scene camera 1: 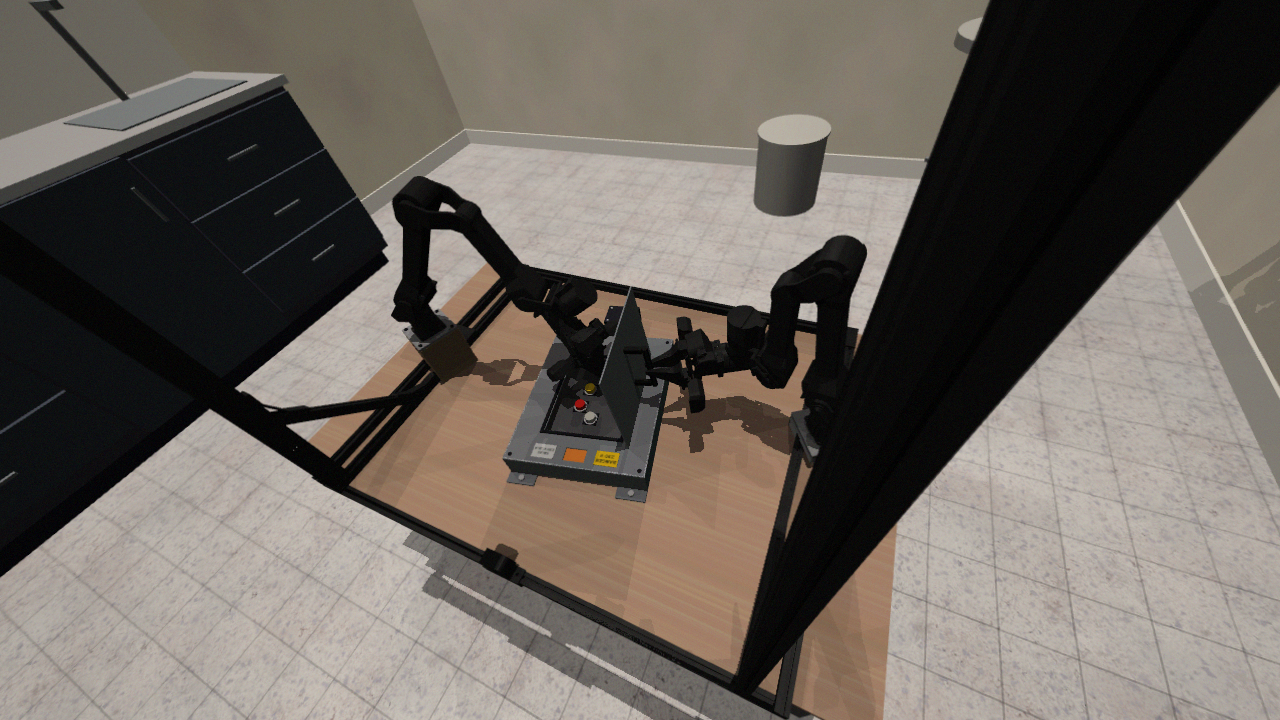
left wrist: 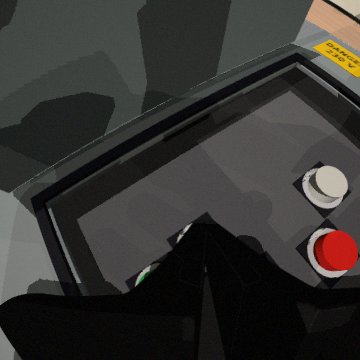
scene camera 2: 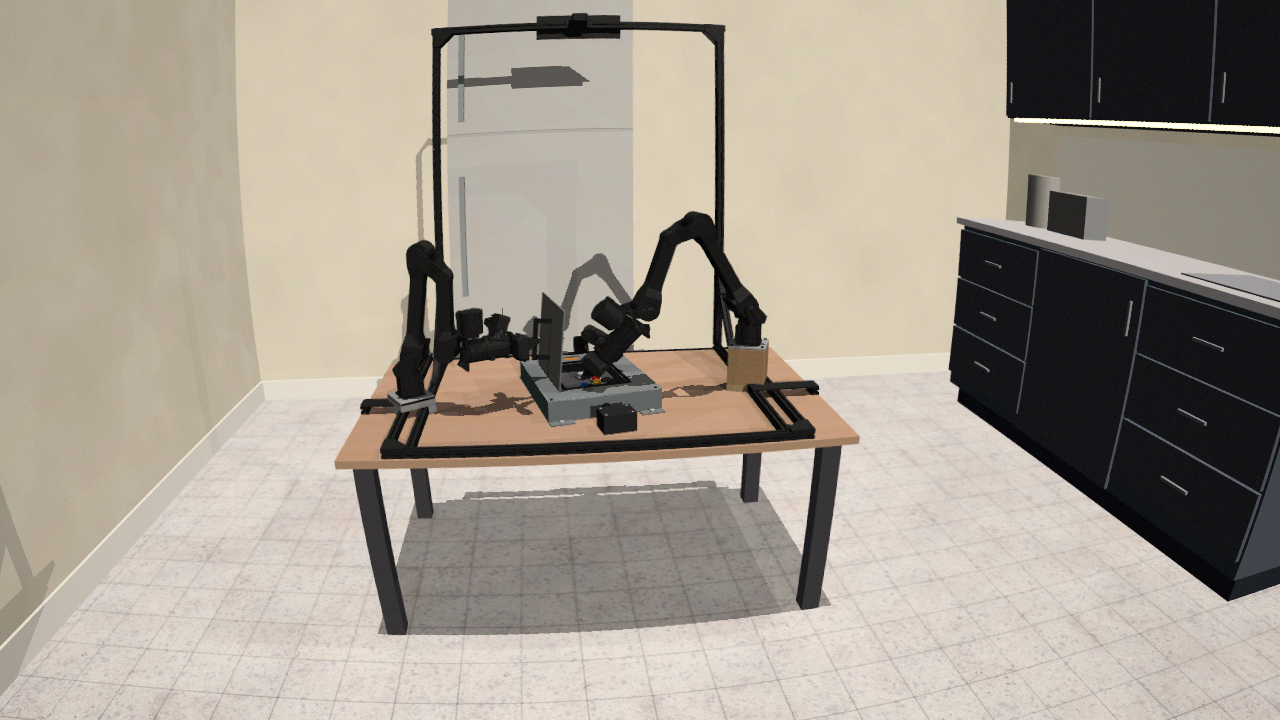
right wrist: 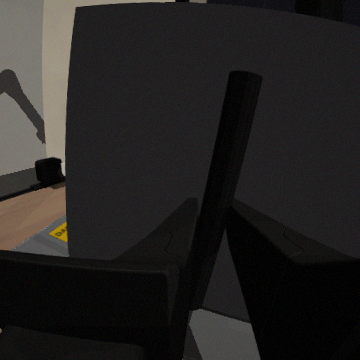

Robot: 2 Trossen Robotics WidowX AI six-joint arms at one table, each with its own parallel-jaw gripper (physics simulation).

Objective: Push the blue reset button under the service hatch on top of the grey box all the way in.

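The grey box (scene camera 1: 528,428) (scene camera 2: 595,405) stands on the table with its hatch (scene camera 1: 619,376) (scene camera 2: 552,344) (left wrist: 185,45) (right wrist: 140,125) upright. My right gripper (right wrist: 210,206) (scene camera 1: 653,368) (scene camera 2: 534,347) is shut on the black hatch handle (right wrist: 235,135). My left gripper (left wrist: 202,227) (scene camera 2: 588,371) is shut and empty, its tips down inside the hatch opening. A small blue patch, seemingly the blue button (scene camera 2: 583,385), shows close to these tips in scene camera 2. In the left wrist view the fingers partly cover a pale-ringed button (left wrist: 185,232); its colour, contact and depth are hidden.
A red button (scene camera 1: 580,404) (left wrist: 338,251), a white button (scene camera 1: 590,418) (left wrist: 331,181) and a yellow button (scene camera 1: 589,388) stand in the opening. A green button (left wrist: 145,277) is partly behind the left fingers. The opening's dark rim (left wrist: 125,150) surrounds them.
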